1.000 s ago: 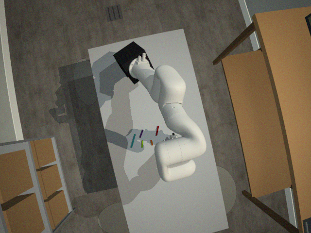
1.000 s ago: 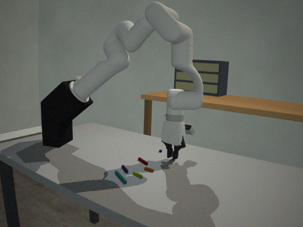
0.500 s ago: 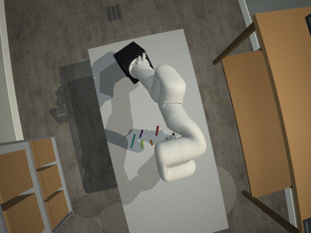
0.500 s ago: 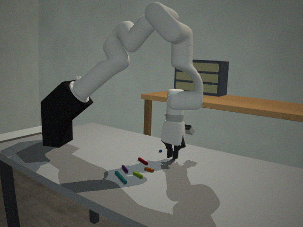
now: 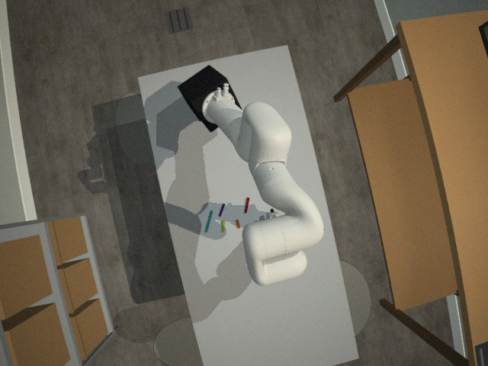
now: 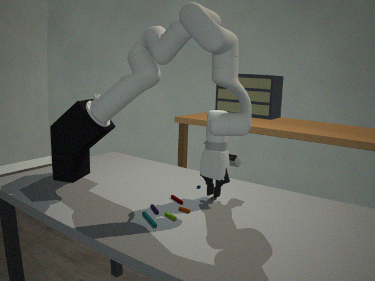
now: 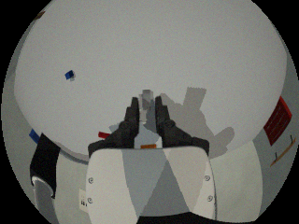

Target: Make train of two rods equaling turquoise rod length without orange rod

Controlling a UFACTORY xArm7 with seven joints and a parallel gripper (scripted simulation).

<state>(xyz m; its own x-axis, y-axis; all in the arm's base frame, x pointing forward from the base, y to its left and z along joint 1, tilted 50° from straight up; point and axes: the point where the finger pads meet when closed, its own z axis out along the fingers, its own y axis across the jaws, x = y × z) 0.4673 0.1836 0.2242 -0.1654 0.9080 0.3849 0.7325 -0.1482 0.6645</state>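
The grey rod is 3 cm below my hand. From my hand the other things lie so: red rod 6 cm behind, 12 cm to the right, 3 cm below; then orange rod 3 cm ahead, 15 cm to the right, 3 cm below; then blue rod 13 cm behind, 3 cm to the left, 3 cm below.
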